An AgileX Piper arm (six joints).
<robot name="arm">
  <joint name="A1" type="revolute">
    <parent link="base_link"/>
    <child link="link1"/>
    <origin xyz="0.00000 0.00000 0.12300" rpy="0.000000 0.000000 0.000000"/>
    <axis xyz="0 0 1"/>
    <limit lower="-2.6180" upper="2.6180"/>
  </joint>
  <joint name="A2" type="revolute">
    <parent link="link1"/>
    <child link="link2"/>
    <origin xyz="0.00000 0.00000 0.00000" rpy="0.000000 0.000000 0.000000"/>
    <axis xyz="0 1 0"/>
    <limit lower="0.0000" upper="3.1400"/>
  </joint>
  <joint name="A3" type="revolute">
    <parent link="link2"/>
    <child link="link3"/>
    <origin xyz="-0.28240 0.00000 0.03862" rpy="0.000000 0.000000 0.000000"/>
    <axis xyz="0 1 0"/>
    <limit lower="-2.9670" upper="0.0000"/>
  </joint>
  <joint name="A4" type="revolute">
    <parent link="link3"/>
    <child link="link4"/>
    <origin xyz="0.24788 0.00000 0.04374" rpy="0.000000 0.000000 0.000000"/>
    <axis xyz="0.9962 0 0.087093"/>
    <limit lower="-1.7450" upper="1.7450"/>
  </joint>
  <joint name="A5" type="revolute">
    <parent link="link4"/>
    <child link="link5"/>
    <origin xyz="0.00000 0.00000 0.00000" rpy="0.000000 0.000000 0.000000"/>
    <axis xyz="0 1 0"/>
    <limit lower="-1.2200" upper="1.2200"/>
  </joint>
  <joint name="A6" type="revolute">
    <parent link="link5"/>
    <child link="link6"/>
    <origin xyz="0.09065 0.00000 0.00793" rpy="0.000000 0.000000 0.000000"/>
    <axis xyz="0.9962 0 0.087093"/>
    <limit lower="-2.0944" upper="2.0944"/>
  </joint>
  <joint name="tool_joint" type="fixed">
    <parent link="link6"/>
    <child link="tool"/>
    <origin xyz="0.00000 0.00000 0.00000" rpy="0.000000 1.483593 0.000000"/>
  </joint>
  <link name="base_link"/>
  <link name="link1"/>
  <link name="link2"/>
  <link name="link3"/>
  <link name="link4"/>
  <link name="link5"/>
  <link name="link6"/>
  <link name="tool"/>
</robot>
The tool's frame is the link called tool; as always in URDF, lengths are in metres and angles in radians.
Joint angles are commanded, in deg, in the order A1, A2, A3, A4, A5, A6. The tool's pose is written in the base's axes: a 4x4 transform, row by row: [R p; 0 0 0 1], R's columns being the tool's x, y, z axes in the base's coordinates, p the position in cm. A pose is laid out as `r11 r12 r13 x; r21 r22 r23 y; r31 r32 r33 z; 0 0 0 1`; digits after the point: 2 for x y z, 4 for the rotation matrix.
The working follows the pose.
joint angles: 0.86, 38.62, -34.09, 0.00, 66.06, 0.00
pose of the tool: -0.9105 -0.0150 0.4132 9.16; -0.0137 0.9999 0.0062 0.14; -0.4132 0.0000 -0.9106 27.06; 0 0 0 1
Where each joint sits with the arm in this pose, in the base's axes (m; each line is computed from the numbers above, not from the rounded line before):
A1: 0.0000 0.0000 0.1230
A2: 0.0000 0.0000 0.1230
A3: -0.1965 -0.0029 0.3294
A4: 0.0540 0.0008 0.3535
A5: 0.0540 0.0008 0.3535
A6: 0.0916 0.0014 0.2706
the tool: 0.0916 0.0014 0.2706

